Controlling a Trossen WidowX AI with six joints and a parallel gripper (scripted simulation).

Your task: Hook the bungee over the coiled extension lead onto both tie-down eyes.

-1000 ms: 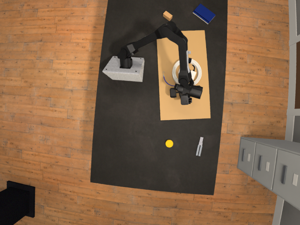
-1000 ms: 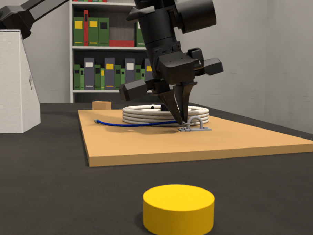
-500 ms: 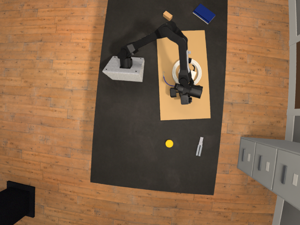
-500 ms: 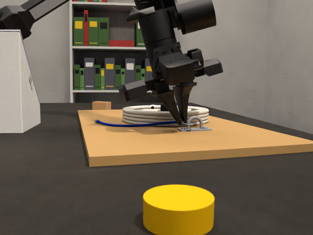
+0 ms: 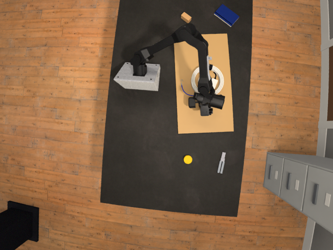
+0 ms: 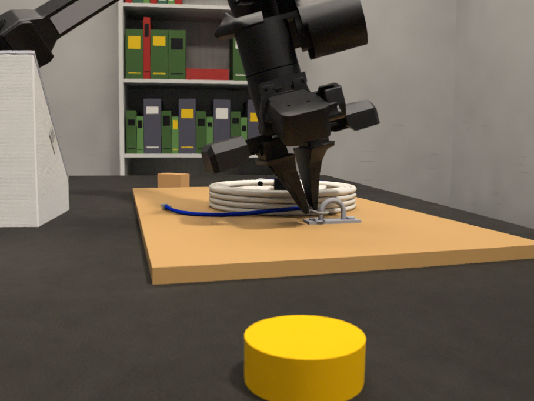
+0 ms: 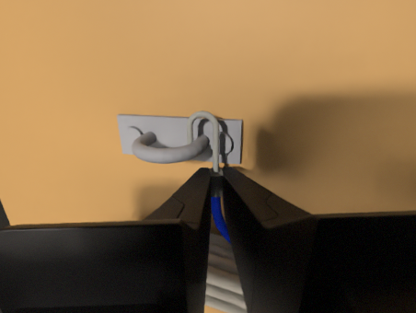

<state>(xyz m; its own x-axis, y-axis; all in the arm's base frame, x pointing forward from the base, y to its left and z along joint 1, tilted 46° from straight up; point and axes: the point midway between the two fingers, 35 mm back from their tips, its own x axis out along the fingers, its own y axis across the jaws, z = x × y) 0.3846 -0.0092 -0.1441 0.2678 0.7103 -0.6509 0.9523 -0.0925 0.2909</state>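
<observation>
Now: hand 130 mm to the right of the tan board, 50 mm above it and 20 mm past it. Round my hand: block (540 mm to the left, 170 mm behind, 40 mm below); yellow puck (350 mm to the right, 70 mm behind, 50 mm below); grey clip (340 mm to the right, 150 mm ahead, 50 mm below).
</observation>
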